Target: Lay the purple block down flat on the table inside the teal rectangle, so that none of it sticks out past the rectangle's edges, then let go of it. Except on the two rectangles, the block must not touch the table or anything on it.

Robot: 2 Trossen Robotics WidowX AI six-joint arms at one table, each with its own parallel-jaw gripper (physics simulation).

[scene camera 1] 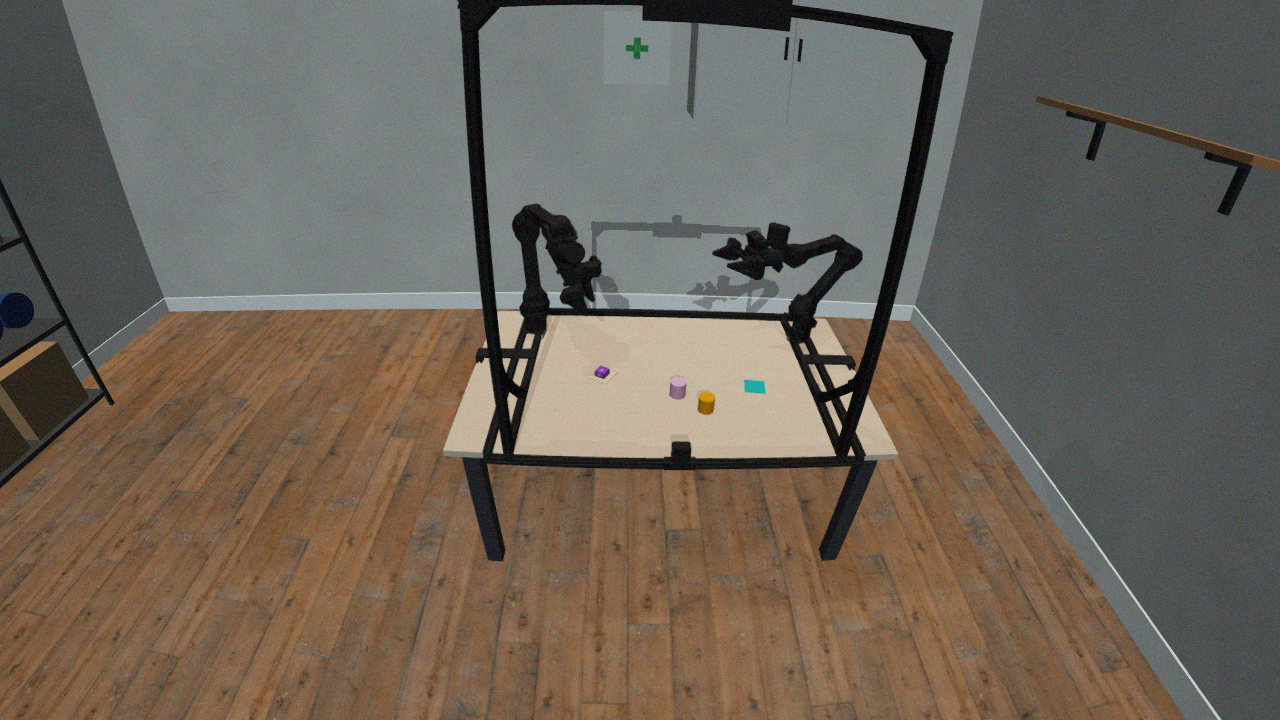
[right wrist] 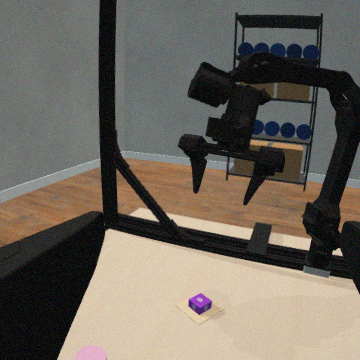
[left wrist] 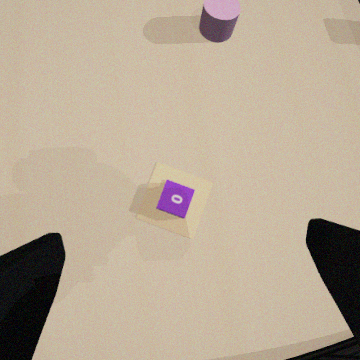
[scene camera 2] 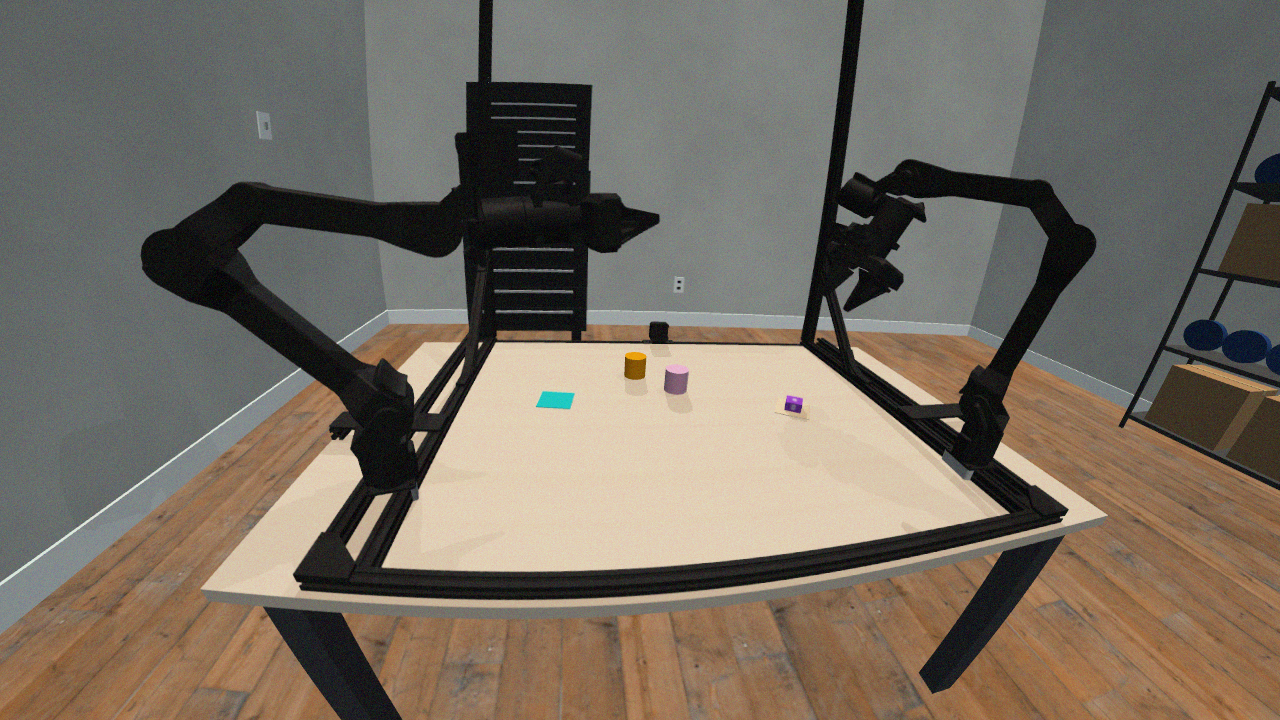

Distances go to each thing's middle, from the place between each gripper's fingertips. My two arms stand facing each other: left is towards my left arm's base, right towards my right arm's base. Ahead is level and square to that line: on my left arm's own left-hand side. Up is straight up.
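I see the pale rectangle point(left wrist: 147, 211), and it is 22 cm below my left hand, 3 cm to the right of it and 1 cm behind it. By its middle, the rectangle is nearer to my left hand than to my right hand.
My right hand, for its part, is 10 cm past the pale rectangle, 33 cm to the right of it and 34 cm above it.
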